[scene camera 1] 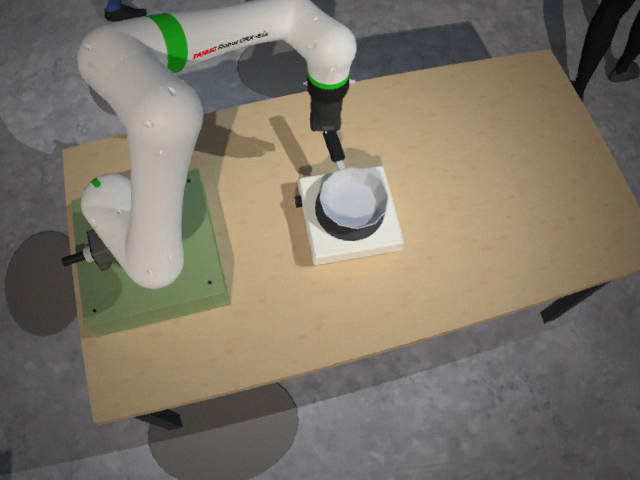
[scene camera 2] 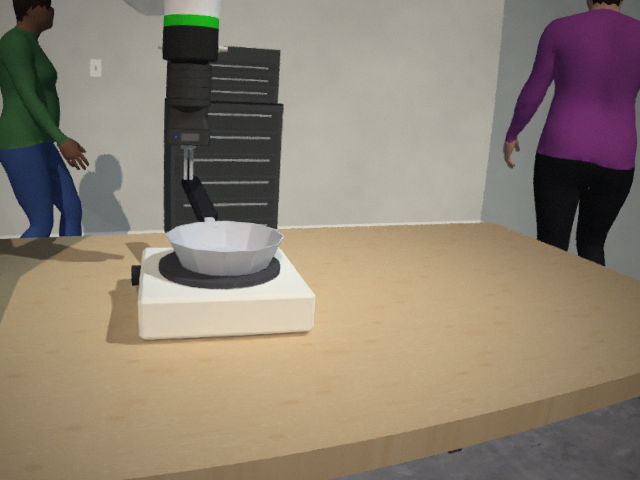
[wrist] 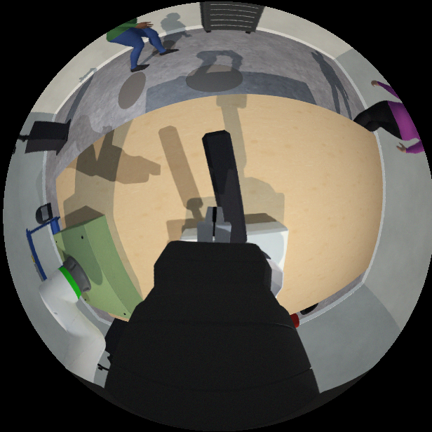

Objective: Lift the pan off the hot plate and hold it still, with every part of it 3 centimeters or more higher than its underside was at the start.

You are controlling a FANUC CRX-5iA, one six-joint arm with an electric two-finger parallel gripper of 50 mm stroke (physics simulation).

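Frame: origin at the arm's base, x left, y back, z up, level; metres.
Seen in the pictures: gripper, fingertip midpoint: [scene camera 1: 323,130] [scene camera 2: 188,178].
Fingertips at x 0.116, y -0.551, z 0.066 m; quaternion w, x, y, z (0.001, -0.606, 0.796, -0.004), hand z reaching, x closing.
Offsets run from my fingertips to a thing's top centre. "spot": to the spot under its first point. Level surfaces: height alone.
The pan [scene camera 1: 354,198] [scene camera 2: 224,253] [wrist: 276,275] has a pale faceted bowl, which sits upright on the dark round burner @(dy -0.002, dx -0.190, dz -0.097 m) [scene camera 1: 351,233] [scene camera 2: 219,281] of the white hot plate @(spot: dy +0.016, dx -0.309, dz -0.118 m) [scene camera 1: 356,252] [scene camera 2: 227,316] [wrist: 272,241]. Its black handle @(dy -0.022, dx +0.016, dz -0.011 m) [scene camera 1: 333,146] [scene camera 2: 200,200] [wrist: 227,175] slants up from the rim towards the arm. My gripper [scene camera 2: 188,177] [wrist: 214,215] is shut with nothing between its fingers. The fingertips are close to the upper end of the handle in scene camera 2, and overlap its left side in the wrist view. Whether they touch the handle I cannot tell.
The hot plate stands on the wooden table @(dz -0.170 m) [scene camera 1: 465,180] [scene camera 2: 439,335] [wrist: 325,200]. A black knob @(dy +0.108, dx -0.113, dz -0.119 m) [scene camera 1: 298,201] [scene camera 2: 135,274] sticks out of its side. The arm's green base block [scene camera 1: 155,310] [wrist: 107,260] is at the table's left end. A dark drawer cabinet [scene camera 2: 242,155] stands behind.
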